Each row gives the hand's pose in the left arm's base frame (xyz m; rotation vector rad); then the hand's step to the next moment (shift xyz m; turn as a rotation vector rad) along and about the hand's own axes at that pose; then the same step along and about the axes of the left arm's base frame.
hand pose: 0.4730 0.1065 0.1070 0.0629 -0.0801 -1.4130
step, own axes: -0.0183 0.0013 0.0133 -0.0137 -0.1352 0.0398
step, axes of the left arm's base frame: -0.0028 0.0183 0.0130 -0.1388 -0.0074 0.0270
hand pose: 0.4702 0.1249 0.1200 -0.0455 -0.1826 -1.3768
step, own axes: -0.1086 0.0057 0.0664 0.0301 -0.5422 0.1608
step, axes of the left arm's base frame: -0.0209 0.1158 0.0489 -0.5414 -0.1123 0.1227
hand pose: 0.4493 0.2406 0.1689 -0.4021 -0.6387 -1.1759
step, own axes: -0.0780 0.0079 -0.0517 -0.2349 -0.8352 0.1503
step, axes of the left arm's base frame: 0.0015 0.0278 -0.0897 -0.8774 -0.0290 -0.0679
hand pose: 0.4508 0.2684 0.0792 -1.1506 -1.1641 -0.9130
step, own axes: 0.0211 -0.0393 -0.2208 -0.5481 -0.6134 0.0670
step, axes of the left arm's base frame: 0.0114 -0.2234 0.0262 -0.7072 -0.0751 -0.4188
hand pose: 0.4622 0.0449 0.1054 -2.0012 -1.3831 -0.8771
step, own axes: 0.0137 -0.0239 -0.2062 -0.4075 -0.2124 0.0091
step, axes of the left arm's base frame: -0.0610 -0.1377 0.1436 -0.3039 -0.1642 -0.3032
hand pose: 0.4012 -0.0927 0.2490 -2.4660 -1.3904 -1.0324
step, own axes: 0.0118 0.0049 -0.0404 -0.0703 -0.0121 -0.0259
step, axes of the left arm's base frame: -0.0122 -0.0114 0.0389 -0.0466 -0.0538 -0.0263
